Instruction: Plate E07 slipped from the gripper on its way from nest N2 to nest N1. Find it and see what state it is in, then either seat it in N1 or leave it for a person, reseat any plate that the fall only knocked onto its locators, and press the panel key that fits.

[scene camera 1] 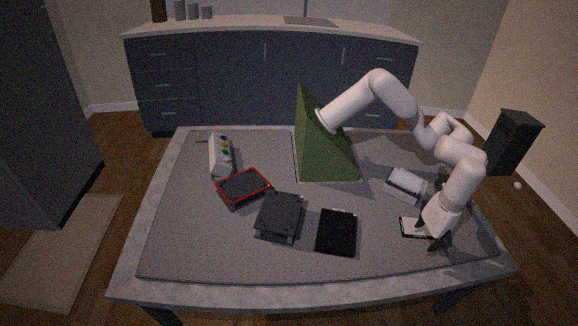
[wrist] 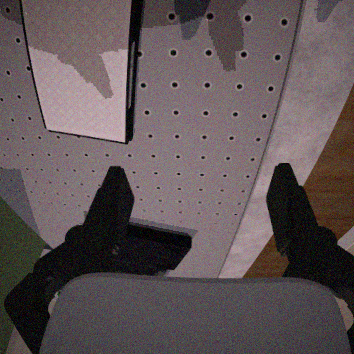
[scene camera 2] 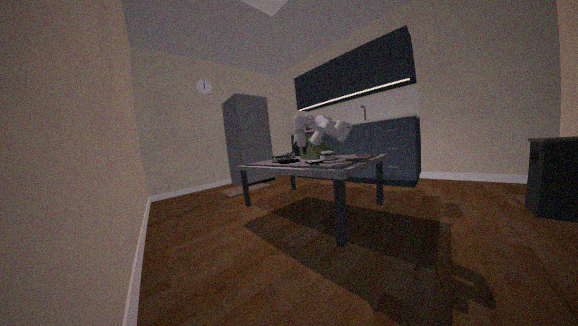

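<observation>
My gripper is open and empty, above the right part of the table. A flat white-topped slab with black edges lies beneath and beside it; in the wrist view it is ahead of the left finger. A pale plate-like block rests on a low base behind it. A black block lies mid-table. Left of it is a raised dark unit, then a red-outlined dark unit. The button panel shows blue, yellow and green keys. No E07, N1 or N2 label is legible.
The green wedge-shaped arm base stands at the table's back middle. The perforated mat covers much of the table. A dark bin stands on the floor at the right.
</observation>
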